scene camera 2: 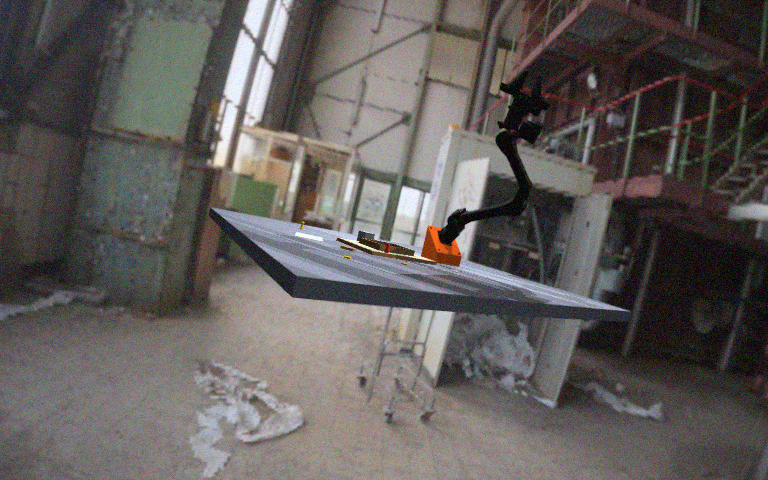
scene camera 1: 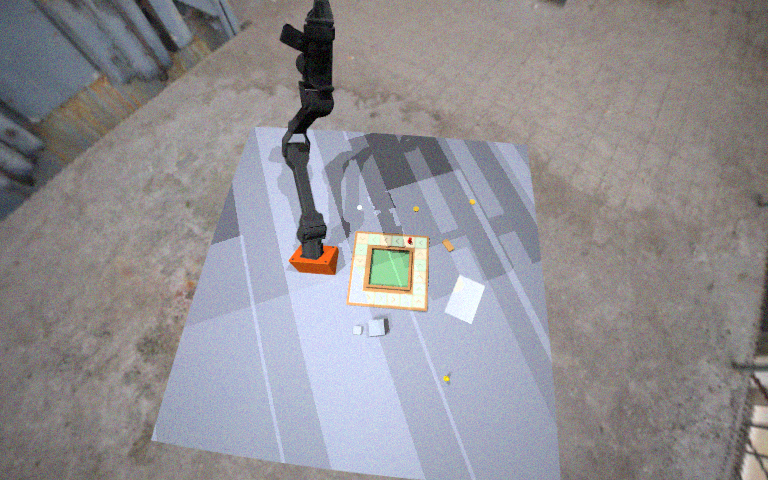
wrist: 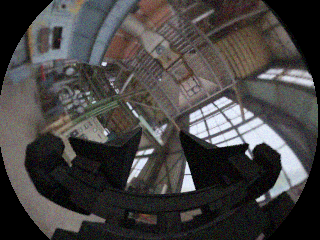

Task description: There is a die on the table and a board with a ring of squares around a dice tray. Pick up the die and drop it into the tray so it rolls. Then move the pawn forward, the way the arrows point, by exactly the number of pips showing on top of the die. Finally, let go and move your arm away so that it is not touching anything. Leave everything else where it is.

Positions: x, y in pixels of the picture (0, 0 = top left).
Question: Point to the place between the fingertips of the gripper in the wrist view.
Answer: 161, 131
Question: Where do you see a white card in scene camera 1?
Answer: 463, 304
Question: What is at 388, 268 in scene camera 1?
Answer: A green dice tray.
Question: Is the gripper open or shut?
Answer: Open.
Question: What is the gripper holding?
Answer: Nothing.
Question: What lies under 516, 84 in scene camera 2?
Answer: The gripper.
